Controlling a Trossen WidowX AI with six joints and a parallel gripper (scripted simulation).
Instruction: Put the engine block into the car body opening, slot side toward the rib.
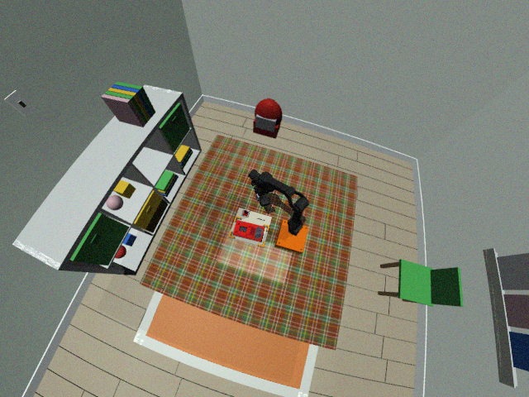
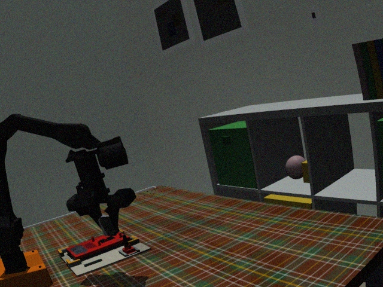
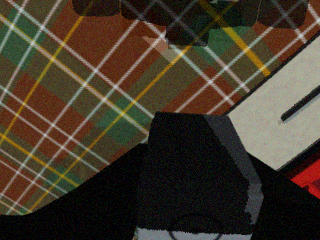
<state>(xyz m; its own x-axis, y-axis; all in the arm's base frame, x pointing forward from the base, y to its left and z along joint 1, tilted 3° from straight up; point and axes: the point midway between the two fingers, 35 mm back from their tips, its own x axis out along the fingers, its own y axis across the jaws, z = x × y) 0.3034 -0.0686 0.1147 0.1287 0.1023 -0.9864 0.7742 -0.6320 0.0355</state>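
Now: gripper tip 19 cm to the right of the grey base plate, 11 cm above it and 3 cm past it. Round my gripper tip: grey engine block (1 cm to the right, 1 cm above).
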